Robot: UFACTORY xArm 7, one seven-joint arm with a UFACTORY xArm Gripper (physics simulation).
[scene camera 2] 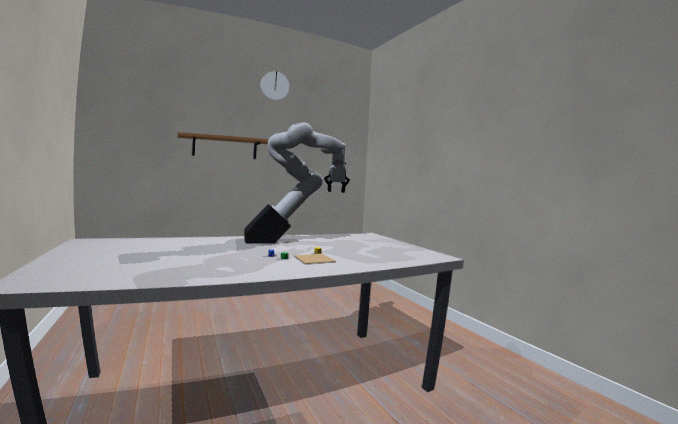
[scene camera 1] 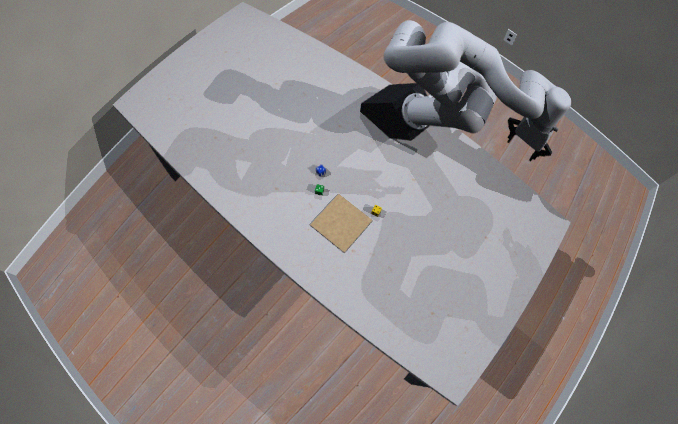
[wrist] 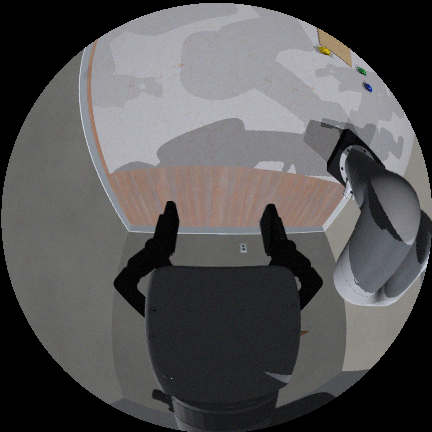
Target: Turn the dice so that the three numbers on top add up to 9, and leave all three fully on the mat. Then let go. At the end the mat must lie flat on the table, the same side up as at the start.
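Places are measured from the arm's base along level axes (x ahead, y left, z up), in metres.
Where they show: gripper, fingertip midpoint: [scene camera 2: 336, 192] [scene camera 1: 520, 149] [wrist: 220, 211]; arm's base at its link origin: [scene camera 2: 279, 214] [scene camera 1: 416, 111] [wrist: 358, 167].
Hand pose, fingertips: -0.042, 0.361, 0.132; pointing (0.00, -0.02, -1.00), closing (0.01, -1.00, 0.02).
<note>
Things, the pixels of their centre, and the offset from my fingertips, as dx, dy, dz. Level surfaces: height alone.
- tan square mat at the middle of its body: [scene camera 1: 341, 222] [scene camera 2: 314, 258] +0.468, -0.323, -0.275
- yellow die at the middle of its body: [scene camera 1: 376, 210] [scene camera 2: 318, 250] +0.367, -0.263, -0.264
- green die at the middle of its body: [scene camera 1: 319, 189] [scene camera 2: 284, 255] +0.432, -0.448, -0.264
- blue die at the middle of its body: [scene camera 1: 320, 170] [scene camera 2: 271, 253] +0.377, -0.491, -0.264
- table at its surface level: dz -0.277
A tan square mat [scene camera 1: 341, 223] [scene camera 2: 315, 259] [wrist: 337, 47] lies flat on the table. A yellow die [scene camera 1: 377, 210] [scene camera 2: 318, 250] [wrist: 325, 51] sits on the table just off the mat's right corner in scene camera 1. A green die [scene camera 1: 319, 189] [scene camera 2: 284, 255] [wrist: 361, 71] sits off the mat's upper-left side there. A blue die [scene camera 1: 321, 170] [scene camera 2: 271, 253] [wrist: 368, 87] sits beyond the green one, farther from the mat. The dice's numbers are too small to read. My gripper [scene camera 1: 521, 149] [scene camera 2: 336, 191] [wrist: 220, 211] is open and empty, high up and well away from the dice.
The arm's black base [scene camera 1: 390, 111] [scene camera 2: 266, 225] [wrist: 340, 150] stands at the table's back edge. The table [scene camera 1: 175, 75] [scene camera 2: 100, 280] [wrist: 135, 55] carries broad arm shadows. In the wrist view, floor and wall show beyond the fingers. A wall shelf [scene camera 2: 220, 137] is behind the arm.
</note>
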